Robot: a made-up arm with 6 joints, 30 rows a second.
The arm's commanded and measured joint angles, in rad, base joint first. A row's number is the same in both.
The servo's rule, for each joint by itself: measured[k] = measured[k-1] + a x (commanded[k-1-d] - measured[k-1]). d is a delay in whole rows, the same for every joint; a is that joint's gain. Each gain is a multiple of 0.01, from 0.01 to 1. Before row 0 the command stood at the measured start. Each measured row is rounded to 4 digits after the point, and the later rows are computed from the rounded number. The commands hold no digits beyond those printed.
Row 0, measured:
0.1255, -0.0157, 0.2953, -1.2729, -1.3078, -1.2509
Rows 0 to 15, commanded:
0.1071, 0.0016, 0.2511, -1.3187, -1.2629, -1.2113
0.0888, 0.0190, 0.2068, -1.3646, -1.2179, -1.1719
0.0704, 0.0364, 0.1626, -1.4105, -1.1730, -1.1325
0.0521, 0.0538, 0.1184, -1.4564, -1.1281, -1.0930
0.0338, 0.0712, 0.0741, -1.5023, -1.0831, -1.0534
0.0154, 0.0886, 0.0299, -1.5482, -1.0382, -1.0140
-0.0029, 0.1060, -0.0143, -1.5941, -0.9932, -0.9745
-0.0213, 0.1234, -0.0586, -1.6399, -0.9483, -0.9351
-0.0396, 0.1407, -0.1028, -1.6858, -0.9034, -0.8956
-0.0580, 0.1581, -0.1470, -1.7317, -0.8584, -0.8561
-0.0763, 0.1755, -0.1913, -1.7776, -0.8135, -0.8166
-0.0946, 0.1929, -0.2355, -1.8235, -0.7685, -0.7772
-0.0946, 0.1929, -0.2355, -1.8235, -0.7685, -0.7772
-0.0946, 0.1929, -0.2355, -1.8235, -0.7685, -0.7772
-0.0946, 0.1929, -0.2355, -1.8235, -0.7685, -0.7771
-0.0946, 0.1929, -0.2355, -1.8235, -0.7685, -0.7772
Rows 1 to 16, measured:
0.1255, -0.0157, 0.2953, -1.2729, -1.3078, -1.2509
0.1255, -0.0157, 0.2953, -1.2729, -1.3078, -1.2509
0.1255, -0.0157, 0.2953, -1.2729, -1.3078, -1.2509
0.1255, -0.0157, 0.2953, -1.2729, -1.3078, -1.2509
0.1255, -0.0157, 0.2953, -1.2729, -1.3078, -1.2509
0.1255, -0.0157, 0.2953, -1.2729, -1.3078, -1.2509
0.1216, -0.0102, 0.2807, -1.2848, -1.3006, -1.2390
0.1147, -0.0009, 0.2563, -1.3055, -1.2874, -1.2189
0.1054, 0.0110, 0.2254, -1.3328, -1.2691, -1.1930
0.0942, 0.0247, 0.1901, -1.3649, -1.2465, -1.1630
0.0815, 0.0396, 0.1518, -1.4006, -1.2204, -1.1301
0.0676, 0.0553, 0.1116, -1.4390, -1.1912, -1.0953
0.0528, 0.0715, 0.0701, -1.4793, -1.1595, -1.0591
0.0372, 0.0881, 0.0276, -1.5211, -1.1257, -1.0219
0.0211, 0.1049, -0.0154, -1.5639, -1.0901, -0.9840
0.0045, 0.1219, -0.0588, -1.6075, -1.0530, -0.9456
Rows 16 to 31, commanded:
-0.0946, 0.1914, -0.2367, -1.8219, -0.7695, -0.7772
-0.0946, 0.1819, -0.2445, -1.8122, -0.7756, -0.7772
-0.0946, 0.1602, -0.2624, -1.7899, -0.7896, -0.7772
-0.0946, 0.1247, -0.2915, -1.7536, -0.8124, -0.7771
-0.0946, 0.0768, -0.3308, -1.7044, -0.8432, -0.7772
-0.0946, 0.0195, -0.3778, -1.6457, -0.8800, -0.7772
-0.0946, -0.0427, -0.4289, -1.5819, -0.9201, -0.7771
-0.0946, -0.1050, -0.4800, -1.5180, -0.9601, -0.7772
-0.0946, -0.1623, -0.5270, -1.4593, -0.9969, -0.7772
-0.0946, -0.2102, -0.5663, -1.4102, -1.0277, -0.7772
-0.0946, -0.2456, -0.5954, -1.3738, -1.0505, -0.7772
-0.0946, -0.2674, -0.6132, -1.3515, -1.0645, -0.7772
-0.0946, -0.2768, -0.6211, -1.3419, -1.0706, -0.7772
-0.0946, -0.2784, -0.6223, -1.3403, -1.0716, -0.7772
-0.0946, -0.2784, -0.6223, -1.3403, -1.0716, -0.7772
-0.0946, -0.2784, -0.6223, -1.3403, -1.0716, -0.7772
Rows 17 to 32, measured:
-0.0125, 0.1391, -0.1025, -1.6517, -1.0147, -0.9069
-0.0297, 0.1563, -0.1464, -1.6964, -0.9753, -0.8680
-0.0433, 0.1680, -0.1758, -1.7294, -0.9422, -0.8408
-0.0541, 0.1760, -0.1955, -1.7539, -0.9144, -0.8217
-0.0626, 0.1814, -0.2087, -1.7720, -0.8911, -0.8083
-0.0693, 0.1851, -0.2175, -1.7854, -0.8715, -0.7990
-0.0746, 0.1871, -0.2238, -1.7949, -0.8552, -0.7925
-0.0788, 0.1854, -0.2306, -1.7994, -0.8425, -0.7879
-0.0821, 0.1773, -0.2411, -1.7969, -0.8340, -0.7847
-0.0847, 0.1605, -0.2577, -1.7856, -0.8305, -0.7824
-0.0868, 0.1337, -0.2818, -1.7645, -0.8325, -0.7808
-0.0884, 0.0972, -0.3135, -1.7336, -0.8401, -0.7797
-0.0897, 0.0524, -0.3516, -1.6942, -0.8529, -0.7789
-0.0907, 0.0020, -0.3940, -1.6484, -0.8701, -0.7784
-0.0915, -0.0506, -0.4379, -1.5992, -0.8904, -0.7780
-0.0922, -0.1017, -0.4803, -1.5501, -0.9124, -0.7778

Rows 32 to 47, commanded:
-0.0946, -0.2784, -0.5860, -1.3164, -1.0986, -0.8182
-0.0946, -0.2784, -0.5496, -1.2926, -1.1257, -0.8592
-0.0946, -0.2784, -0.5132, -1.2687, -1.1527, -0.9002
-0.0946, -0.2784, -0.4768, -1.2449, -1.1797, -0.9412
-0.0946, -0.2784, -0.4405, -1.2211, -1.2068, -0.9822
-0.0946, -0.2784, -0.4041, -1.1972, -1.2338, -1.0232
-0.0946, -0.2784, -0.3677, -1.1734, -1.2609, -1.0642
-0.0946, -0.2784, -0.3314, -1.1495, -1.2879, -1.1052
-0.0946, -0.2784, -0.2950, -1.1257, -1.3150, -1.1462
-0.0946, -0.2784, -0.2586, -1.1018, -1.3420, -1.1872
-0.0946, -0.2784, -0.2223, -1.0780, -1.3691, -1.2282
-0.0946, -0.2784, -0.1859, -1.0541, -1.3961, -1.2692
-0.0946, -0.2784, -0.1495, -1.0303, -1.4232, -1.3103
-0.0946, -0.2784, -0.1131, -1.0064, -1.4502, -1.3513
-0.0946, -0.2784, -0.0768, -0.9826, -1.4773, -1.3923
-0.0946, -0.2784, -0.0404, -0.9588, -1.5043, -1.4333
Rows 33 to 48, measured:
-0.0927, -0.1477, -0.5183, -1.5043, -0.9345, -0.7776
-0.0931, -0.1860, -0.5496, -1.4646, -0.9553, -0.7775
-0.0934, -0.2151, -0.5732, -1.4327, -0.9737, -0.7774
-0.0937, -0.2354, -0.5894, -1.4087, -0.9894, -0.7773
-0.0939, -0.2492, -0.6003, -1.3909, -1.0026, -0.7773
-0.0940, -0.2585, -0.6076, -1.3777, -1.0136, -0.7773
-0.0941, -0.2649, -0.6005, -1.3618, -1.0272, -0.7896
-0.0942, -0.2692, -0.5837, -1.3438, -1.0430, -0.8105
-0.0943, -0.2721, -0.5604, -1.3243, -1.0606, -0.8374
-0.0944, -0.2741, -0.5328, -1.3037, -1.0797, -0.8685
-0.0944, -0.2755, -0.5023, -1.2822, -1.1000, -0.9026
-0.0944, -0.2764, -0.4699, -1.2601, -1.1214, -0.9388
-0.0944, -0.2770, -0.4362, -1.2376, -1.1437, -0.9764
-0.0944, -0.2774, -0.4016, -1.2147, -1.1668, -1.0150
-0.0944, -0.2777, -0.3664, -1.1916, -1.1905, -1.0544
-0.0944, -0.2779, -0.3308, -1.1683, -1.2147, -1.0942

